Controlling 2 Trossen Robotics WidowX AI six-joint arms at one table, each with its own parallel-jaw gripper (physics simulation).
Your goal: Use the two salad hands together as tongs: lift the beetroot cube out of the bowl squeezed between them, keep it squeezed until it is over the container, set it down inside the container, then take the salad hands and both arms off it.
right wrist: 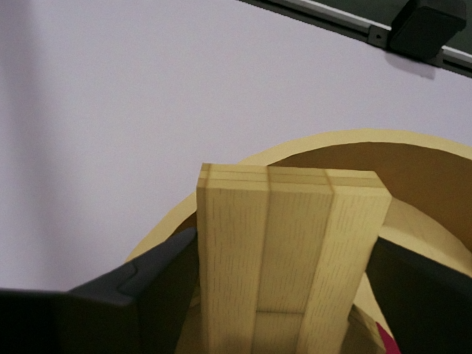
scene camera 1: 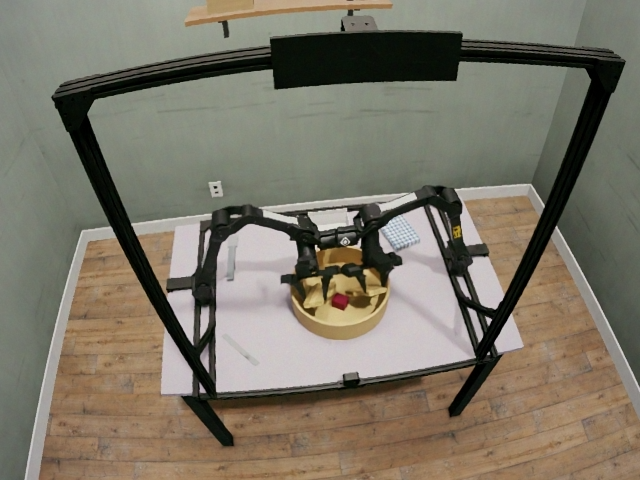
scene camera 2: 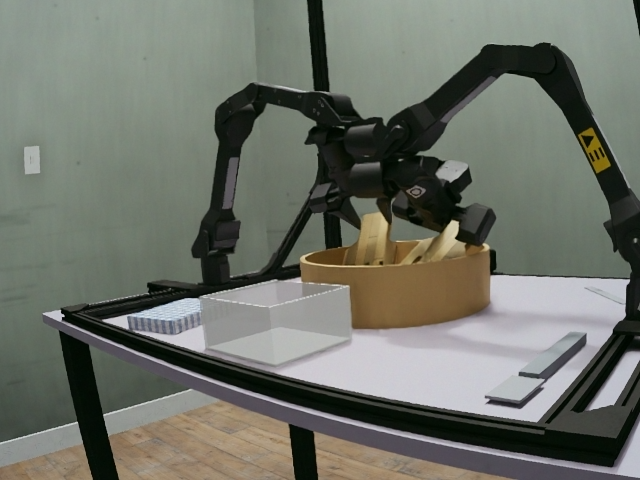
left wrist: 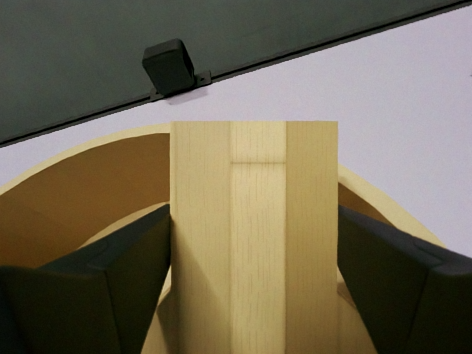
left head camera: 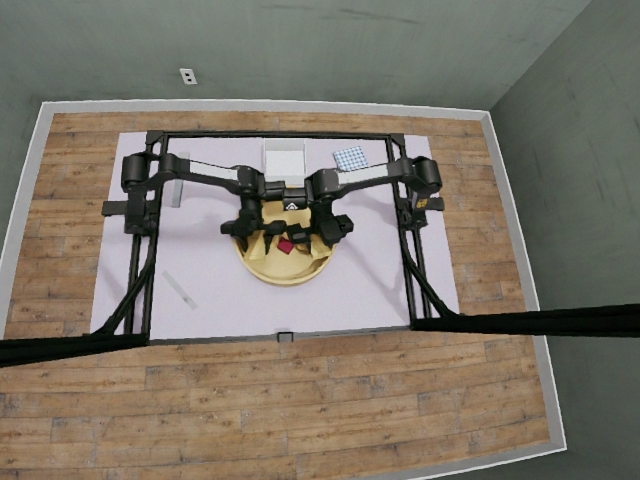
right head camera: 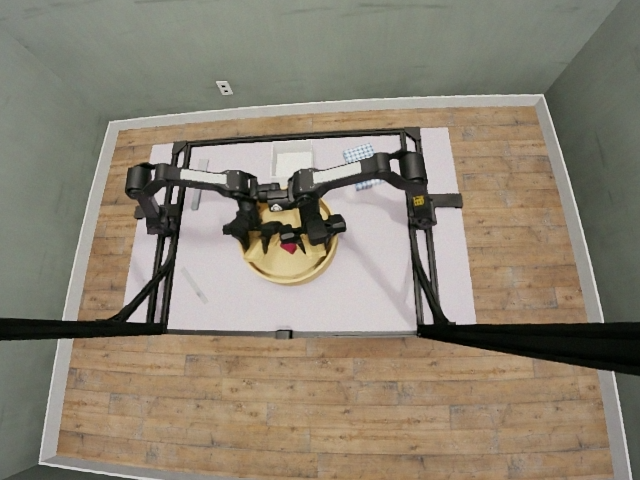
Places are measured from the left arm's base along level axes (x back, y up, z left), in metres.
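Where they show: left gripper, fingertip midpoint: (scene camera 1: 315,302) (scene camera 2: 460,237) (left wrist: 251,214) (left head camera: 257,254) (right head camera: 257,253); right gripper, fingertip midpoint: (right wrist: 281,243) (scene camera 1: 374,291) (scene camera 2: 376,226) (left head camera: 319,250) (right head camera: 315,250); left arm's base, link origin: (scene camera 1: 204,297) (left head camera: 145,227) (right head camera: 168,228); right arm's base, link origin: (scene camera 1: 457,268) (scene camera 2: 216,283) (left head camera: 408,222) (right head camera: 420,220).
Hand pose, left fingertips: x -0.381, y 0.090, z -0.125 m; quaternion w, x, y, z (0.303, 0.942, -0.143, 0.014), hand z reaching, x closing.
Note:
Things, the pixels of their top centre, and the offset from my left fingertips.
- dark red beetroot cube, top centre: (scene camera 1: 340,298) (left head camera: 285,244) (right head camera: 288,244) dx -0.086, dy -0.064, dz +0.046 m
- round wooden bowl, top centre: (scene camera 2: 396,251) (left head camera: 286,231) (scene camera 1: 340,283) (right head camera: 286,232) dx -0.088, dy -0.016, dz +0.074 m
- clear container, top centre: (scene camera 2: 272,291) (left head camera: 285,156) (scene camera 1: 329,224) (right head camera: 291,158) dx -0.092, dy -0.033, dz +0.356 m
- blue checkered pad, top centre: (scene camera 2: 179,308) (right head camera: 364,165) (scene camera 1: 397,228) (left head camera: 354,167) dx -0.352, dy -0.086, dz +0.347 m
- grey bar, top centre: (scene camera 2: 547,358) (scene camera 1: 231,255) (left head camera: 179,177) (right head camera: 198,183) dx +0.285, dy -0.095, dz +0.310 m
- pale flat strip, top centre: (scene camera 2: 606,294) (scene camera 1: 240,349) (left head camera: 179,289) (right head camera: 193,285) dx +0.261, dy -0.107, dz -0.084 m
The dark red beetroot cube (left head camera: 284,245) (right head camera: 288,248) (scene camera 1: 339,301) lies on the floor of the round wooden bowl (scene camera 1: 338,330) (scene camera 2: 413,294), between the two salad hands. My left gripper (left head camera: 255,249) (left wrist: 251,214) is shut on the left wooden salad hand (scene camera 1: 313,295) (left wrist: 257,200), held tilted with its lower end inside the bowl. My right gripper (scene camera 2: 373,222) (right wrist: 281,243) is shut on the right salad hand (scene camera 1: 373,291) (right wrist: 295,220), also reaching into the bowl. Whether the hands touch the cube is unclear; the bowl wall hides it in scene camera 2. The clear container (left head camera: 285,161) (scene camera 2: 279,330) stands behind the bowl.
A blue checkered pad (left head camera: 351,158) (scene camera 2: 165,316) lies beside the container. A grey bar (scene camera 1: 231,263) (scene camera 2: 553,356) and a pale flat strip (left head camera: 179,290) (scene camera 1: 240,349) lie at the left in scene camera 1. Both wrists are close together above the bowl.

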